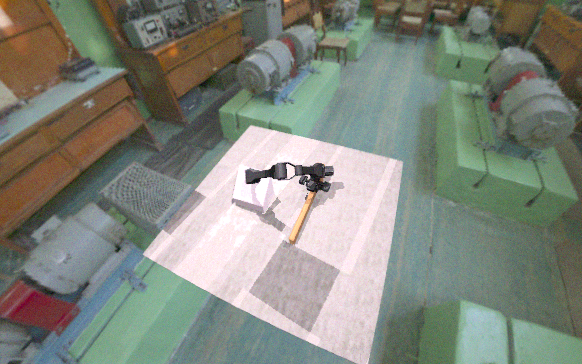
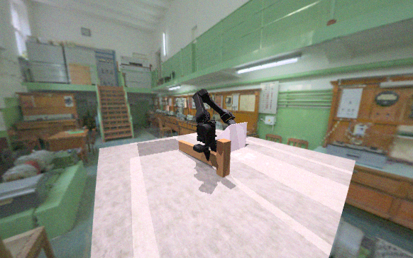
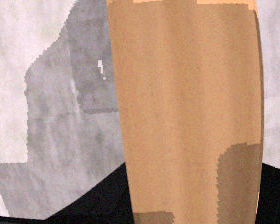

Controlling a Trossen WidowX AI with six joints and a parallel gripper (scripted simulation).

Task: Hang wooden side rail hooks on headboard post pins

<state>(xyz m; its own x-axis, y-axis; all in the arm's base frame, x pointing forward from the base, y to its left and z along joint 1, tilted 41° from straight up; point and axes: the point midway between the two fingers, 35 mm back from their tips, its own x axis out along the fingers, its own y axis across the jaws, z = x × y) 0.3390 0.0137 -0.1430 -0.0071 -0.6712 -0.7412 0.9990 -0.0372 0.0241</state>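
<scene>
Now: the wooden headboard post 10 cm to the left of my gripper tip and 5 cm above it.
</scene>
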